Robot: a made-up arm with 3 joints. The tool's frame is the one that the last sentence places. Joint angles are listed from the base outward.
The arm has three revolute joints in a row. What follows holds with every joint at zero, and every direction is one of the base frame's.
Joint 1 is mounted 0.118 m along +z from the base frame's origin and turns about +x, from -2.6 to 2.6 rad.
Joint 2 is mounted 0.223 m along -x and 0.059 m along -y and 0.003 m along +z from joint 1 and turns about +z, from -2.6 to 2.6 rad.
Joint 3 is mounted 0.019 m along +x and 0.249 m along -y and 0.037 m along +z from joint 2 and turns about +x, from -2.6 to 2.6 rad.
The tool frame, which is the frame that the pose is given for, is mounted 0.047 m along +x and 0.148 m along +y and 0.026 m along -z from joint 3; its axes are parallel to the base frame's.
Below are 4 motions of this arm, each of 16 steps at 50 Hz.
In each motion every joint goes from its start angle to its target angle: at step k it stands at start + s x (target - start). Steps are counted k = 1, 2, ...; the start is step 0. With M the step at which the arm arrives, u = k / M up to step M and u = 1 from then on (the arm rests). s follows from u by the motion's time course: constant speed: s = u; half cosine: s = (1 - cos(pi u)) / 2; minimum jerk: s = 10 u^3 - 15 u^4 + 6 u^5.
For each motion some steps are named. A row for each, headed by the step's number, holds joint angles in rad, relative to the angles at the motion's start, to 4 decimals.
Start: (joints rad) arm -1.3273 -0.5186 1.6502
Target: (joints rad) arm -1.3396 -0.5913 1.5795
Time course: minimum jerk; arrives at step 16
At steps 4, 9, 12, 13, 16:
4: -0.0013 -0.0075 -0.0073
9: -0.0076 -0.0448 -0.0435
12: -0.0110 -0.0652 -0.0634
13: -0.0117 -0.0692 -0.0673
16: -0.0123 -0.0727 -0.0707

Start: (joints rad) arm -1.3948 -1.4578 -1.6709
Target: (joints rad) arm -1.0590 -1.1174 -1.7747
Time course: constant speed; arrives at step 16
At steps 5, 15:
5: 0.1049 0.1064 -0.0324
15: 0.3148 0.3191 -0.0973

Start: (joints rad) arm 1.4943 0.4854 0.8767
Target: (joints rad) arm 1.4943 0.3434 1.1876
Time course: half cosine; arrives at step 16
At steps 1, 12, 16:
1: 0.0000 -0.0014 0.0030
12: 0.0000 -0.1212 0.2654
16: 0.0000 -0.1420 0.3109

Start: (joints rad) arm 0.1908 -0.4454 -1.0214
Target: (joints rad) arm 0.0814 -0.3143 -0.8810
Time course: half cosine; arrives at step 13
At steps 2, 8, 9, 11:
2: -0.0063 0.0075 0.0080
8: -0.0741 0.0888 0.0951
9: -0.0858 0.1028 0.1101
11: -0.1031 0.1236 0.1324

